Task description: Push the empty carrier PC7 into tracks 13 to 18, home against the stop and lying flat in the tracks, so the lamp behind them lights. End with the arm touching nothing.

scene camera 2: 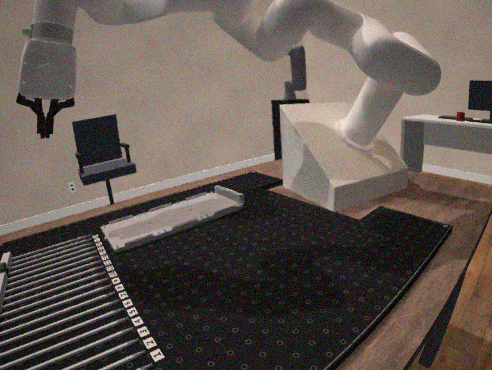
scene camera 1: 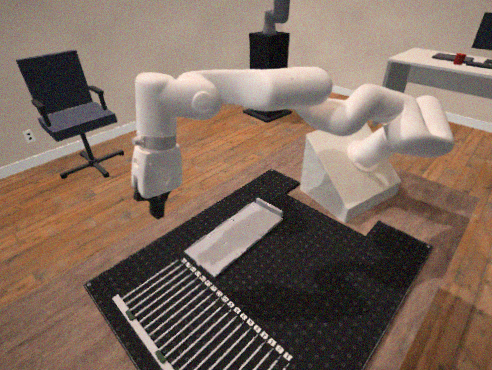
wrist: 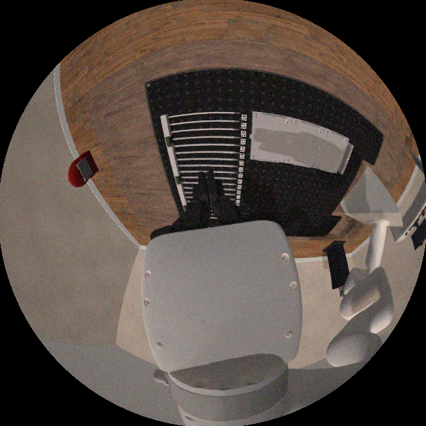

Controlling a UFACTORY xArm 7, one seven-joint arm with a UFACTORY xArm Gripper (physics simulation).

The pictures show: my gripper, a carrier PC7 and a track deck.
My gripper also shows in scene camera 1 and in the wrist view.
